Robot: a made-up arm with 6 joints.
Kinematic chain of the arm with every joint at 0, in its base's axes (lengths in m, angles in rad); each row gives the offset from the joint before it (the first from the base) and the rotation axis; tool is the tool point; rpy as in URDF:
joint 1: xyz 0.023 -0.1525 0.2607 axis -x
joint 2: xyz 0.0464 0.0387 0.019 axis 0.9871 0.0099 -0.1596
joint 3: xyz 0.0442 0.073 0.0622 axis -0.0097 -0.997 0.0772
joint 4: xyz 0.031 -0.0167 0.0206 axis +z
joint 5: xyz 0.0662 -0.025 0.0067 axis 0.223 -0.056 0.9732
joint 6: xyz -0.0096 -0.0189 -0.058 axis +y
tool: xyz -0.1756 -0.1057 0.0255 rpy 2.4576 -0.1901 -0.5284
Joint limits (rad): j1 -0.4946..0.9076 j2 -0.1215..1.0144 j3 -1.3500..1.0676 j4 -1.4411..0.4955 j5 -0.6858..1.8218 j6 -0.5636..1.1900
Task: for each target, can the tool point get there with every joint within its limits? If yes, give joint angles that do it. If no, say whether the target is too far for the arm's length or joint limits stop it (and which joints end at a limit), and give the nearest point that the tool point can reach.
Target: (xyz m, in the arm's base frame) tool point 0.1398 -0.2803 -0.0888
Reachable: no: joint limits stop it (at a limit: joint 1, joint 4, joint 5, joint 6) | nearest point 0.1317 -0.2237 0.0257 | short by 0.128 m
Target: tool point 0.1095 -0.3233 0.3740
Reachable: yes | joints 0.0941 0.4041 -0.5701 -1.0994 1.3069 1.0081
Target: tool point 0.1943 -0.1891 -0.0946
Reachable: no: joint limits stop it (at a limit: joint 1, joint 4, joint 5, joint 6) | nearest point 0.1723 -0.1670 0.0118 | short by 0.111 m
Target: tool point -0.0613 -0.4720 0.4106
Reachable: no: joint limits stop it (at a limit: joint 1, joint 3, joint 4) | nearest point -0.0074 -0.3564 0.3709 | short by 0.134 m
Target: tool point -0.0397 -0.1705 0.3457
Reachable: yes | joints -0.2326 0.1838 -0.4416 -0.4319 0.0125 -0.2714
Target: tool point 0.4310 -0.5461 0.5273
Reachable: no: too far | nearest point 0.3051 -0.3940 0.4427 | short by 0.215 m
